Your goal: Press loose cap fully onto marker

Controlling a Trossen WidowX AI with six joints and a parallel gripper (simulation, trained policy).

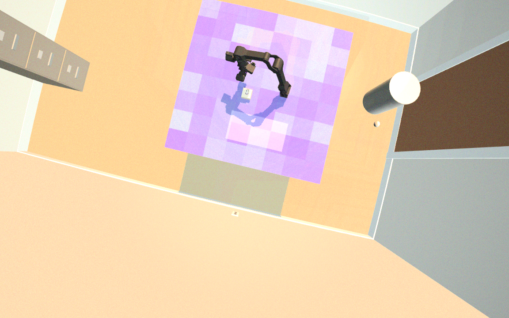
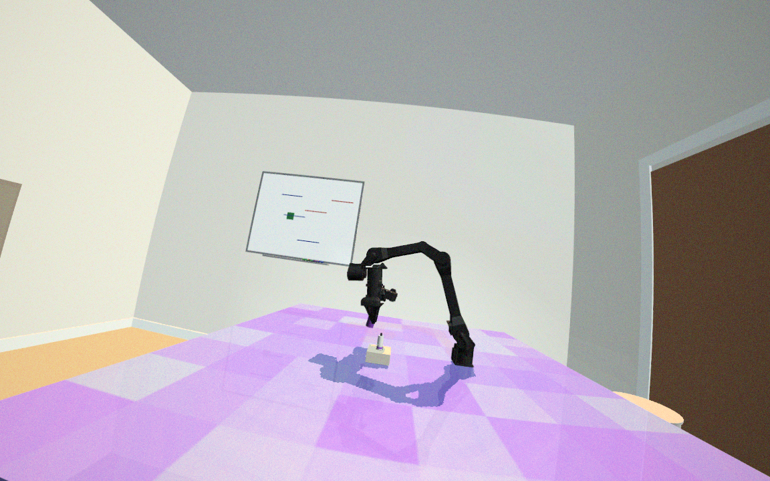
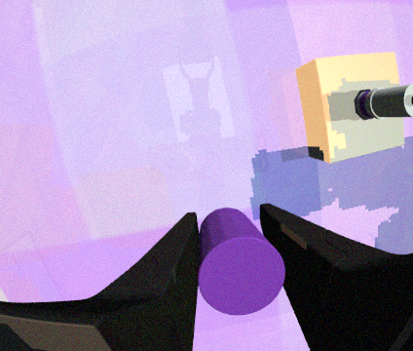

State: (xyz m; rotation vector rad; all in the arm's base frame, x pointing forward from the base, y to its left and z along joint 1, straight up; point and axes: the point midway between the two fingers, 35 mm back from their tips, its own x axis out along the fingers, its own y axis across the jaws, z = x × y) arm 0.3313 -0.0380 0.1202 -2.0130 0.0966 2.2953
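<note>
Now: the holder block 3 cm behind my gripper tip, 12 cm to the left of it and 7 cm below it. Round my gripper tip: purple cap (1 cm ahead, 1 cm above).
</note>
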